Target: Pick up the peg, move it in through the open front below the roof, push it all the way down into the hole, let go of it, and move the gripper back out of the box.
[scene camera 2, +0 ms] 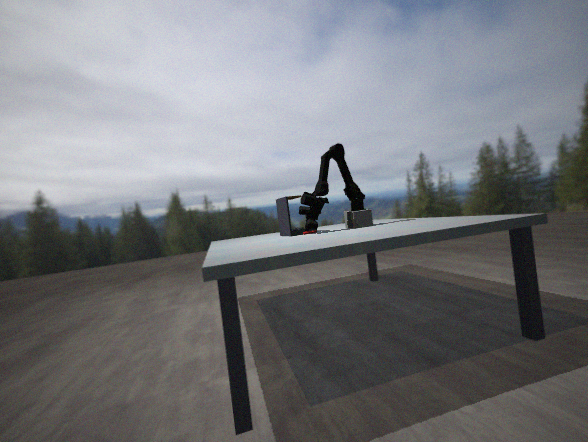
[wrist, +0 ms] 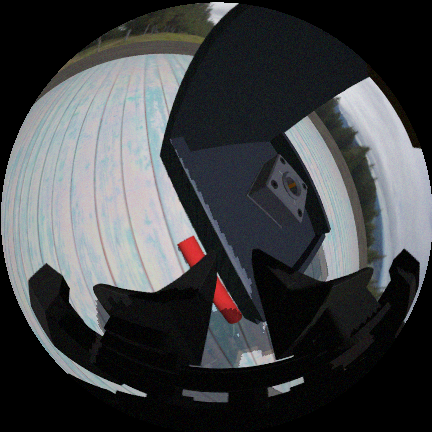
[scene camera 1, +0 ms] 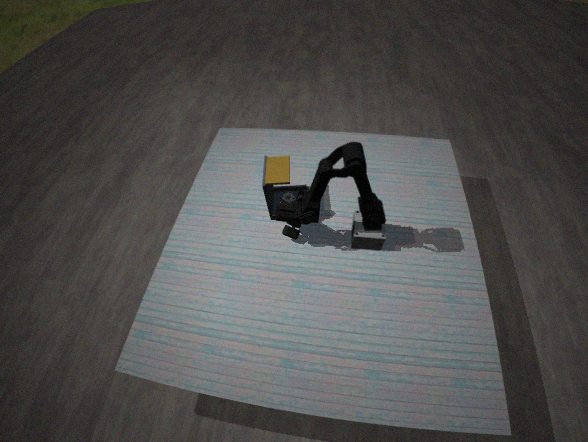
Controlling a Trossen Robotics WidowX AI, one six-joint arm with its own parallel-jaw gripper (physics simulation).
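Seen in the pictures: gripper, fingertip midpoint: [scene camera 2: 305,229] [wrist: 234,255]; arm's base, origin of the base link: [scene camera 2: 358,210] [scene camera 1: 372,222].
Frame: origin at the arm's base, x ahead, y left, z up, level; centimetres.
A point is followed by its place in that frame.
The red peg [wrist: 189,249] {z -8.5, x 32.1, y -7.2 cm} [scene camera 2: 310,232] {z -9.2, x 28.8, y -7.1 cm} lies on the table along the edge of the box's dark base [wrist: 222,180] {z -9.0, x 36.1, y -12.5 cm}. In the wrist view its middle is hidden behind the left fingertip, and its near end shows between the fingers, beyond them. My gripper [wrist: 234,255] {z -7.6, x 30.4, y -9.6 cm} [scene camera 2: 311,228] {z -7.6, x 30.4, y -9.6 cm} is low beside the box, partly closed. A gap remains between its tips, with the box edge behind it, and the peg is not seen clasped there. The grey block [wrist: 277,192] {z -6.0, x 33.1, y -14.9 cm} [scene camera 1: 288,197] {z -6.8, x 33.1, y -18.1 cm} with the round hole [wrist: 292,185] {z -6.4, x 33.1, y -18.3 cm} stands on the base. The box's yellow roof [scene camera 1: 277,170] {z 12.5, x 35.5, y -15.8 cm} is above. The arm hides the peg in scene camera 1.
The box's tall dark wall [wrist: 250,80] {z -0.9, x 39.7, y -12.0 cm} [scene camera 2: 284,216] {z 1.6, x 40.8, y -13.8 cm} rises near the gripper. The arm's grey base block [scene camera 1: 367,241] {z -3.3, x 2.0, y 6.1 cm} [scene camera 2: 359,219] {z -5.2, x 4.0, y 5.9 cm} stands on the same pale table [scene camera 1: 300,325] {z -9.8, x 26.7, y 35.5 cm} [scene camera 2: 400,232] {z -9.8, x 20.1, y 53.6 cm}. The arm's shadow falls between the box and that base.
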